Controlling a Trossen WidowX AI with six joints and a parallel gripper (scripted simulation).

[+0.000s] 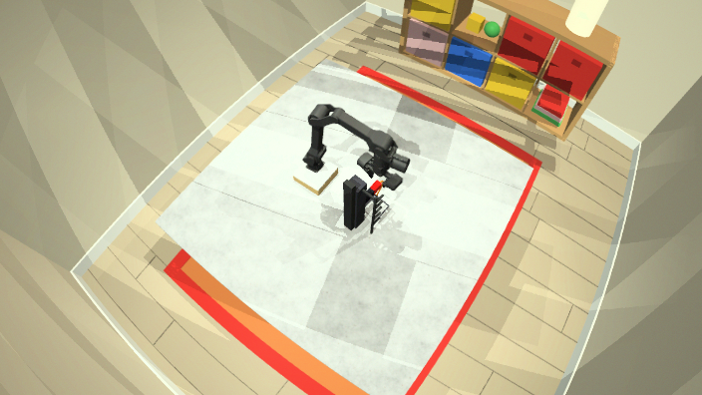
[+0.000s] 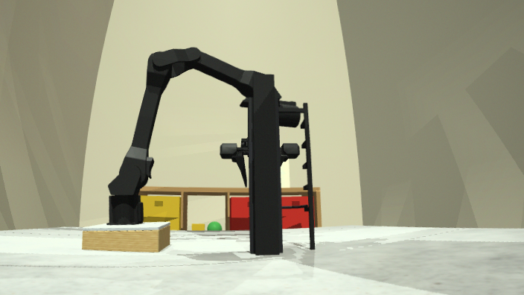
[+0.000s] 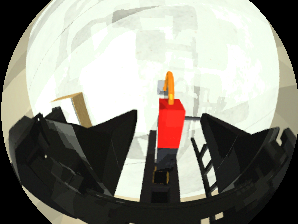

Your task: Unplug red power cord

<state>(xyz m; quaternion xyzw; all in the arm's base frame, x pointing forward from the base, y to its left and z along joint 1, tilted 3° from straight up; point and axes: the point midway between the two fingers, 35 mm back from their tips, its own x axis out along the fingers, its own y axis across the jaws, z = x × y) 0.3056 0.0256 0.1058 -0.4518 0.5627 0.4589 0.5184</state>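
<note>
My gripper tip is now 40 mm to the left of the red plug and 10 mm above it.
</note>
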